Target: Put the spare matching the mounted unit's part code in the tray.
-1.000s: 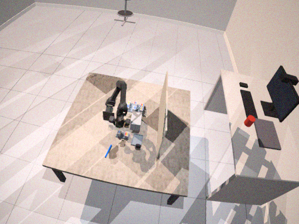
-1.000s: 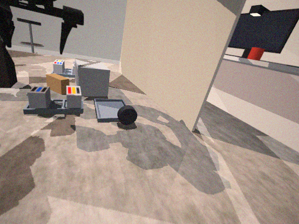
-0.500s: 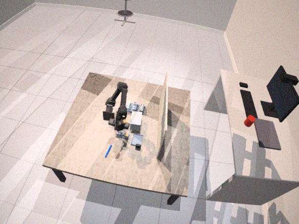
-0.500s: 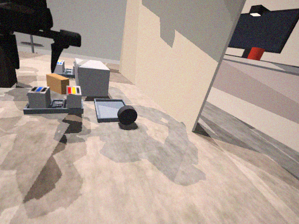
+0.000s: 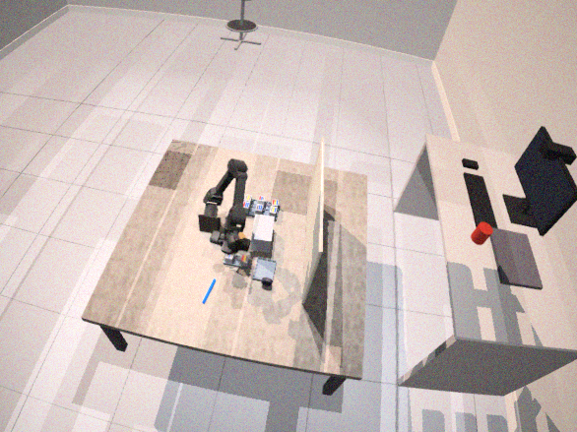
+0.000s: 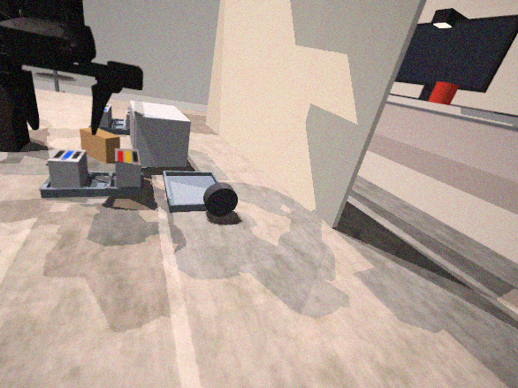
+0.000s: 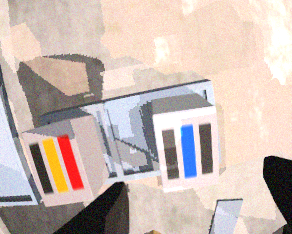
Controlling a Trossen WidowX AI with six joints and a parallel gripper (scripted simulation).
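Now: gripper tip 50 mm above the grey spare block. Also, from my gripper tip: grey tray: 180 mm ahead, 80 mm below, 40 mm to the right; slotted grey holder: 80 mm below, 30 mm ahead; brown box: 130 mm to the left, 60 mm below, 40 mm ahead.
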